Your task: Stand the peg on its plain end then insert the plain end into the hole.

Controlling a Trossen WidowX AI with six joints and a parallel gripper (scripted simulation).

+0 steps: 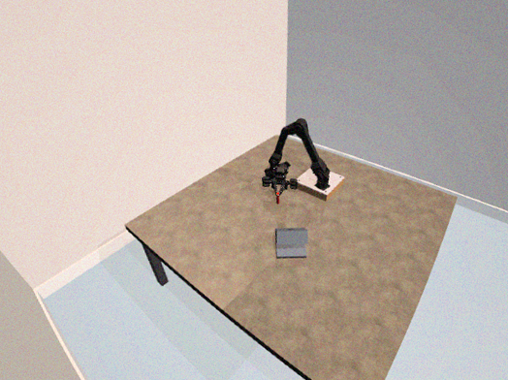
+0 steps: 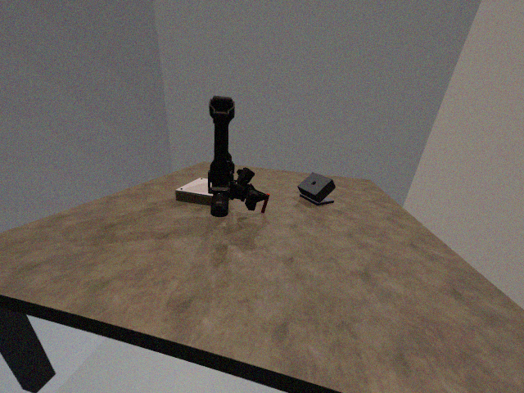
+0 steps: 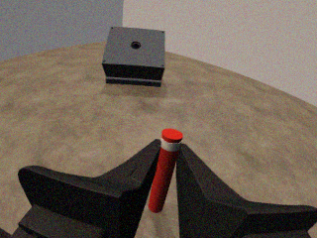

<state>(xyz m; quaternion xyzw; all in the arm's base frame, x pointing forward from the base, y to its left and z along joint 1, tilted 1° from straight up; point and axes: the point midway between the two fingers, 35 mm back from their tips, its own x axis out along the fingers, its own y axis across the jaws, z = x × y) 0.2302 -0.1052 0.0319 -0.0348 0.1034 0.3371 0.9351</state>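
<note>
Now: gripper tip 10 mm above the red peg. Also, from my gripper tip: grey sloped panel 150 mm ahead, 250 mm to the left.
</note>
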